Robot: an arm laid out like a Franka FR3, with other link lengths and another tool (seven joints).
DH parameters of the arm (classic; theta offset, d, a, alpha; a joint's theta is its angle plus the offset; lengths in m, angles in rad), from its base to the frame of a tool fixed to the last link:
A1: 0 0.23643 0 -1.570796
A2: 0 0 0 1.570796
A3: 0 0.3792 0.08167 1.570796
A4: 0 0 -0.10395 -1.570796
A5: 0 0.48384 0 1.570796
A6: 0 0 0.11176 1.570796
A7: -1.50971 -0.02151 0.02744 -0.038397
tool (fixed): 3.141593 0.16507 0 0
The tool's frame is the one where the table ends.
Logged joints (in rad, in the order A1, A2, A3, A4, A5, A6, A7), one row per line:
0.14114, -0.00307, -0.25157, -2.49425, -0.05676, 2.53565, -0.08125
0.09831, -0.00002, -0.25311, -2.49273, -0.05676, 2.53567, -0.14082
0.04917, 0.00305, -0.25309, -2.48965, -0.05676, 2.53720, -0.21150
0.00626, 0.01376, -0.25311, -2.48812, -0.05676, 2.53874, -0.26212
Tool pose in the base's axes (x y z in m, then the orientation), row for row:
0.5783, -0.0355, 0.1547, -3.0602, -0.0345, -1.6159
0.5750, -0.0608, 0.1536, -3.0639, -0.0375, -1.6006
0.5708, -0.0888, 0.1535, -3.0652, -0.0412, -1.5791
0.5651, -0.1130, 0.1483, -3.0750, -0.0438, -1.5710
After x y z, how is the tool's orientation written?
As angles about the fixed x, y, z axes (roll, pitch, yaw), in radians.
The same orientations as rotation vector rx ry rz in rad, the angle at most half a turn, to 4 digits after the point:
-2.1489, 2.2449, -0.1285
-2.1690, 2.2313, -0.1274
-2.1948, 2.2096, -0.1297
-2.2098, 2.2070, -0.1219

